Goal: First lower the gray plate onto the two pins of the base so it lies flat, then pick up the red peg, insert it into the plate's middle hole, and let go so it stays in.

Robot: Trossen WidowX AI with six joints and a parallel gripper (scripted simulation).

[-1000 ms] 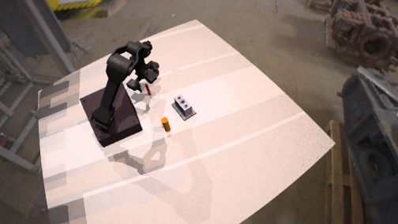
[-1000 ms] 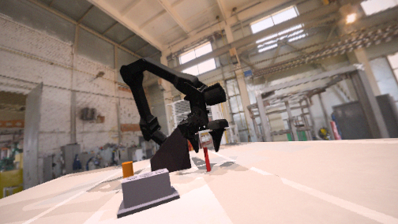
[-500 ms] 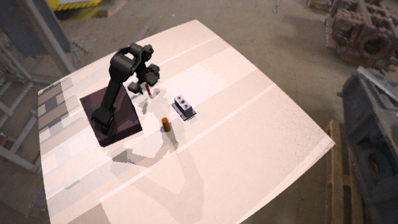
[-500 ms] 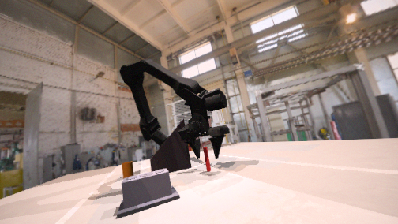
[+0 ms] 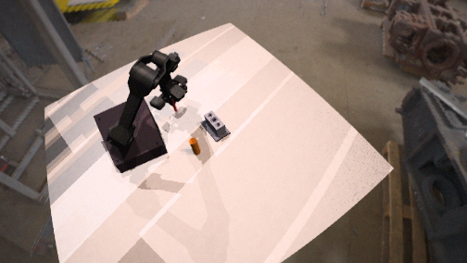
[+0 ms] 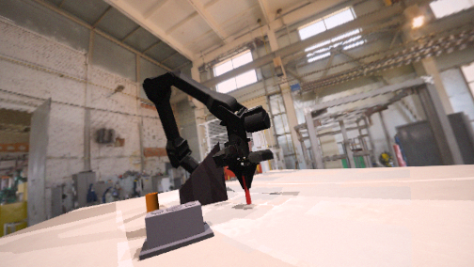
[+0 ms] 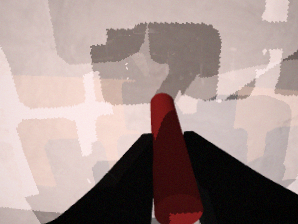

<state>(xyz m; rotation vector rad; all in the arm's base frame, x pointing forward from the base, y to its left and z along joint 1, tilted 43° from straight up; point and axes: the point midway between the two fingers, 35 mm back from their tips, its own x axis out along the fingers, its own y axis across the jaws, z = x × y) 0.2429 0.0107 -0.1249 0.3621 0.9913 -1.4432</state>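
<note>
Right now my gripper tip is 9 cm short of the gray plate and 20 cm to the left of it. From my gripper tip the other things lie so: red peg: right at my gripper tip; orange cylinder: 4 cm behind, 25 cm to the right; base: 9 cm ahead, 20 cm to the right, 3 cm below.
</note>
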